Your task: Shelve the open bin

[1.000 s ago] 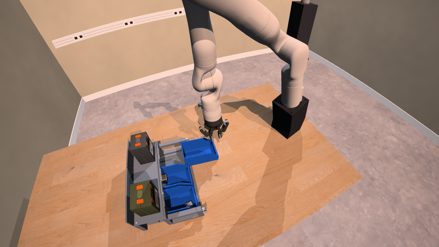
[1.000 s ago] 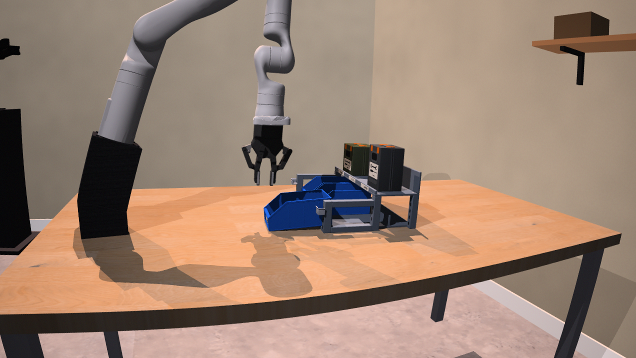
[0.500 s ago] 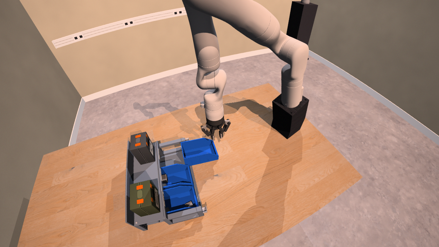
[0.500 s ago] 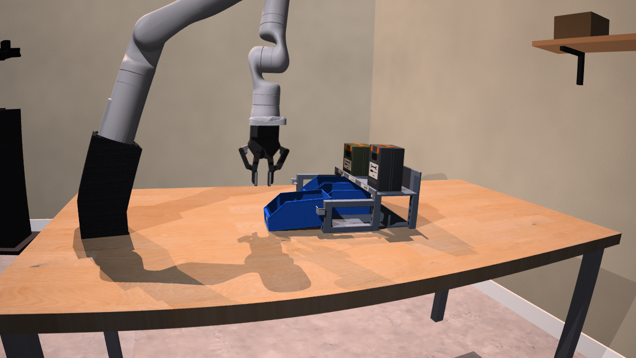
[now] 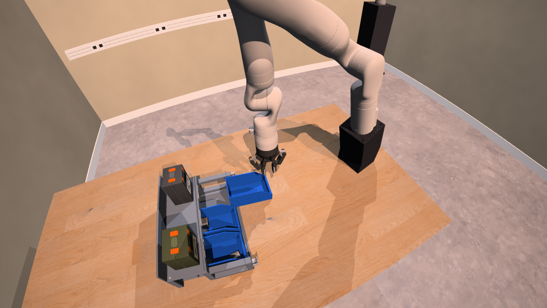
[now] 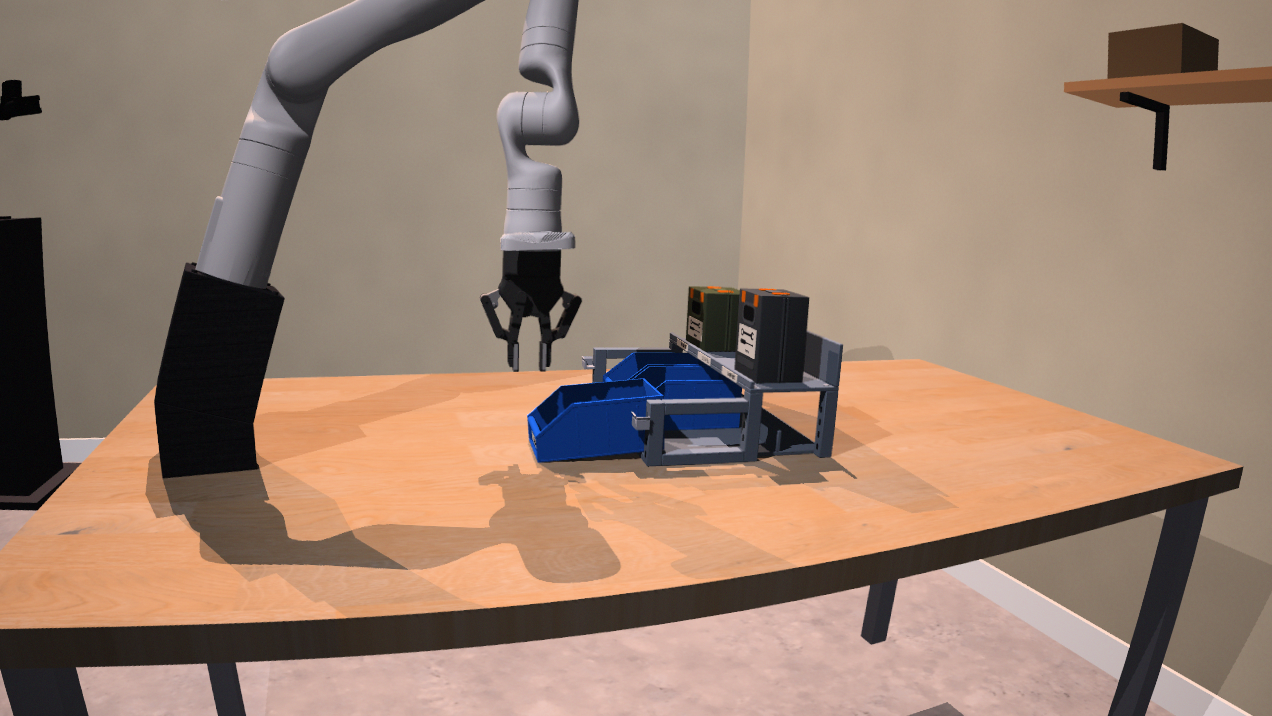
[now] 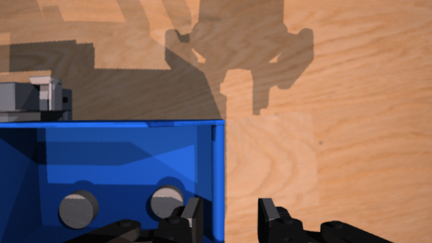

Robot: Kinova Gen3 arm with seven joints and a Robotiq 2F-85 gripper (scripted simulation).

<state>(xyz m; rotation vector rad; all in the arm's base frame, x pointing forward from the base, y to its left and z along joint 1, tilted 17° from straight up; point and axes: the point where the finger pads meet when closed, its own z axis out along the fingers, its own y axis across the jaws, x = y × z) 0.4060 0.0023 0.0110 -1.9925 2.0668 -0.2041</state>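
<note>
The grey round part lies 5 cm ahead of my hand, 2 cm to the left of it and 12 cm below it. The rest, counted from my hand: grey shelf (27 cm ahead, 11 cm to the left, 6 cm below); black case (34 cm ahead, 1 cm to the right, 3 cm above); green case (35 cm ahead, 22 cm to the left, 2 cm above).
</note>
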